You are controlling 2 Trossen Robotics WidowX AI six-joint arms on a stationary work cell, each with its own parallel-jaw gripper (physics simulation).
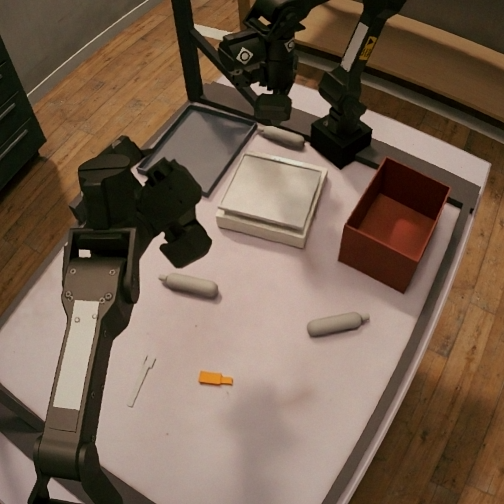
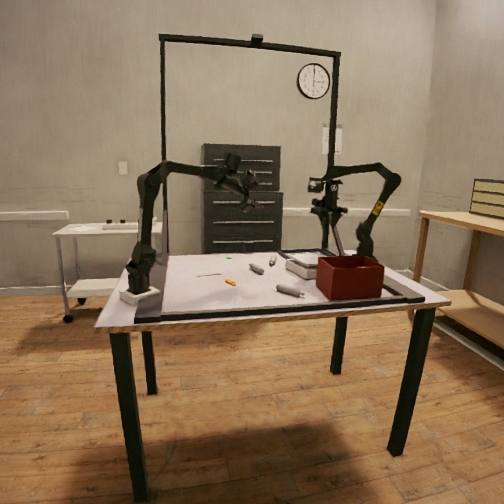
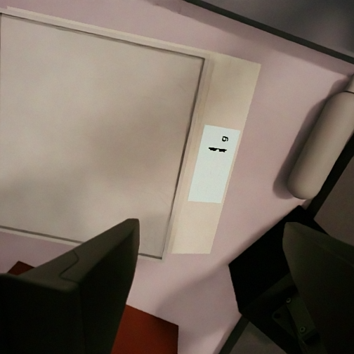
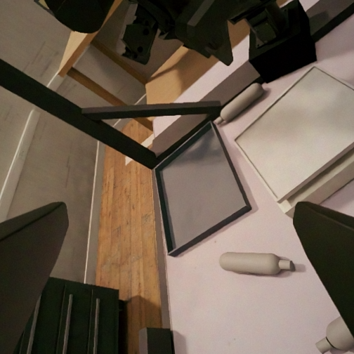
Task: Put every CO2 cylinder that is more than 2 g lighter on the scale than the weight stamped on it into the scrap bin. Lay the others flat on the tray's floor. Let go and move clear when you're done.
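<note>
My left gripper (image 1: 272, 117) (image 2: 328, 214) (image 3: 211, 231) is open and empty above the scale's display end. A grey cylinder (image 1: 282, 137) (image 3: 322, 145) (image 4: 241, 103) lies on the table between the scale (image 1: 272, 192) (image 3: 95, 135) (image 4: 300, 130) and the rear edge. The scale's pan is bare; its display mark is unclear. My right gripper (image 1: 186, 250) (image 2: 247, 204) (image 4: 182, 212) is open and empty, high up. Other cylinders lie on the table: one (image 2: 272, 260) (image 4: 250, 263) near the tray (image 1: 200, 145) (image 4: 200, 190), one (image 1: 190, 286) (image 2: 256, 268) (image 4: 341, 334) and one (image 1: 336, 324) (image 2: 290, 290). Their stamps are unreadable.
The red scrap bin (image 1: 380, 260) (image 2: 350, 279) stands right of the scale, its visible floor bare. An orange piece (image 1: 210, 378) (image 2: 230, 282) and a thin pale tool (image 1: 140, 382) (image 2: 208, 274) lie toward the front. A black frame post (image 1: 187, 55) rises behind the tray.
</note>
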